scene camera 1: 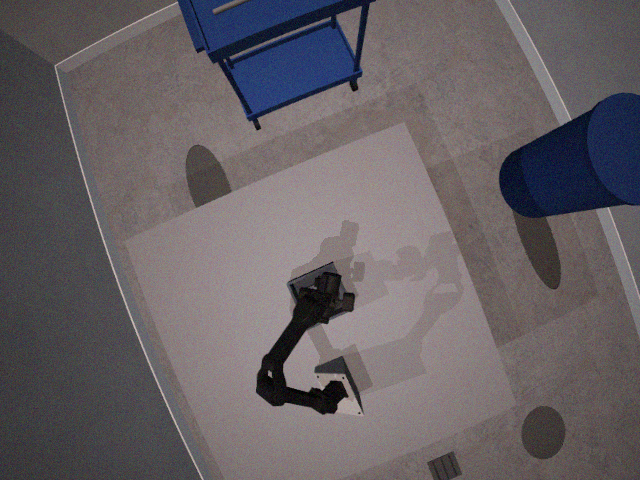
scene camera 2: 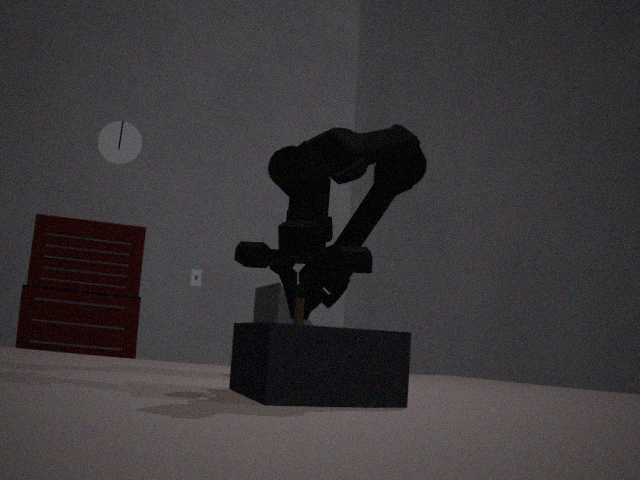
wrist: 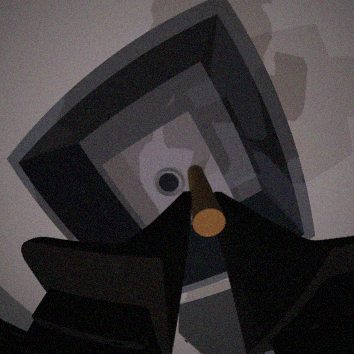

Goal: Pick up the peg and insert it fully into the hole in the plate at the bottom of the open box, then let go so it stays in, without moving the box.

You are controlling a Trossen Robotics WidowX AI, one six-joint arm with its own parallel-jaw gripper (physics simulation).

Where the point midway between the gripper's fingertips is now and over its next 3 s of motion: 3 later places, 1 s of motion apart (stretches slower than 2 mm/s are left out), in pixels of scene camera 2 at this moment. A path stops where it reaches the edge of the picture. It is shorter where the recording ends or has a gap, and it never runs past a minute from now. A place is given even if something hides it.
My gripper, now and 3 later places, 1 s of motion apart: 299, 319; 314, 314; 316, 318; 317, 313
